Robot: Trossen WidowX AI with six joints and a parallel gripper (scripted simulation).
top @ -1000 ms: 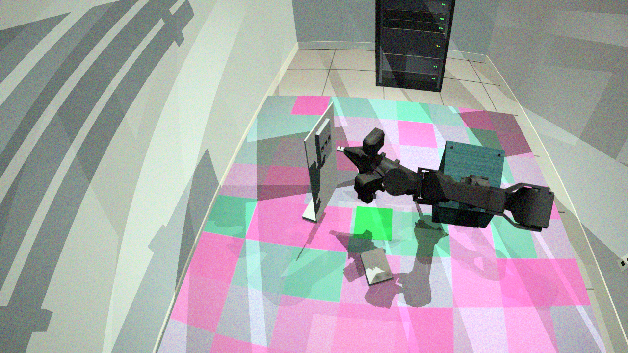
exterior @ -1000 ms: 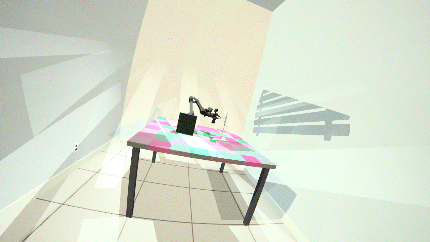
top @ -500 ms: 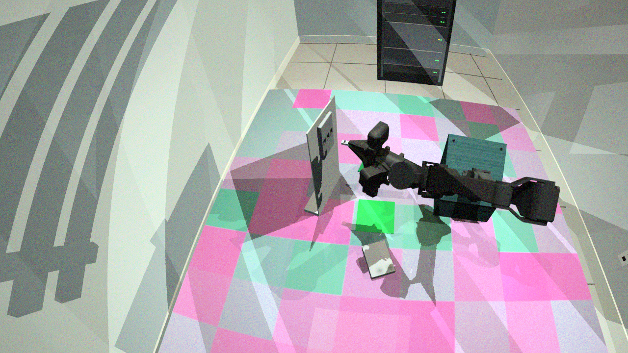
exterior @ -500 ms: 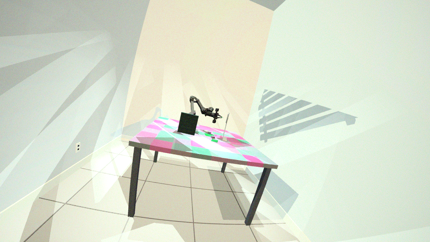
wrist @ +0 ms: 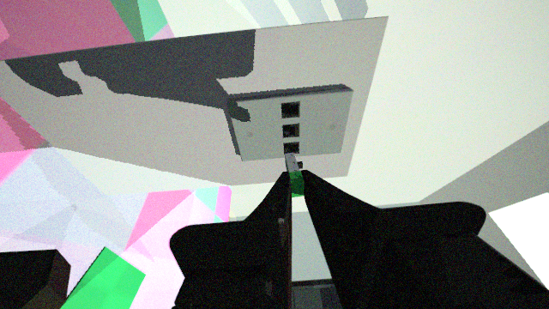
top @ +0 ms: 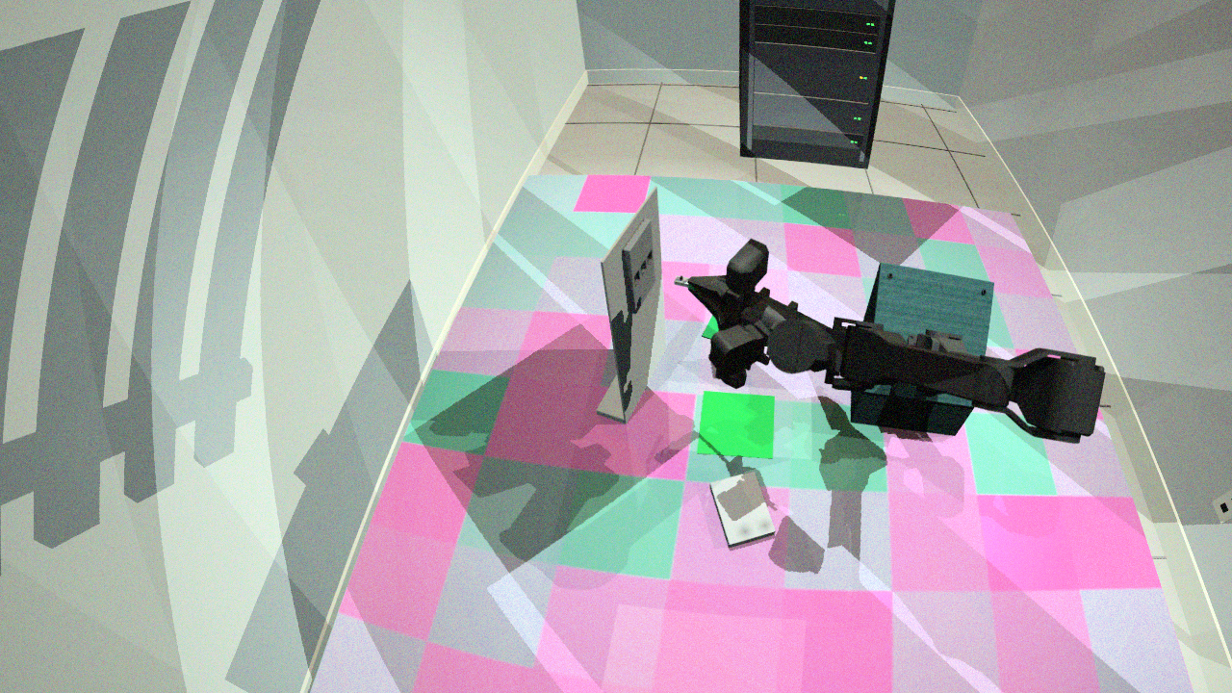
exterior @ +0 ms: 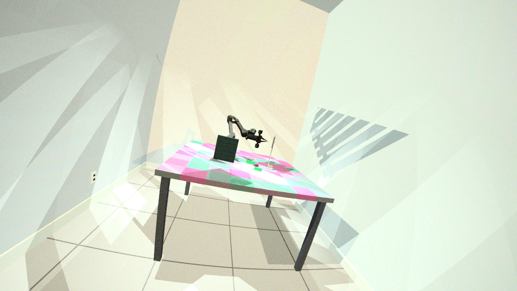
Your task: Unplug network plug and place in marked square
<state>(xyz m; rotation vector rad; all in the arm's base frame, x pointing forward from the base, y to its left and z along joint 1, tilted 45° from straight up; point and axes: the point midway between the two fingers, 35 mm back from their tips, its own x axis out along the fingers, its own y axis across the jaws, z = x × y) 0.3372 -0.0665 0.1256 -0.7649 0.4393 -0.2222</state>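
Now: the marked green square 26 cm below my gripper tip, 9 cm behind it and 4 cm to the left of it. The rest, counted from my gripper tip: small pale block (25 cm below, 7 cm to the right, 6 cm behind); then green network plug (right at my gripper tip); then upright grey panel (10 cm below, 8 cm ahead, 2 cm to the right).
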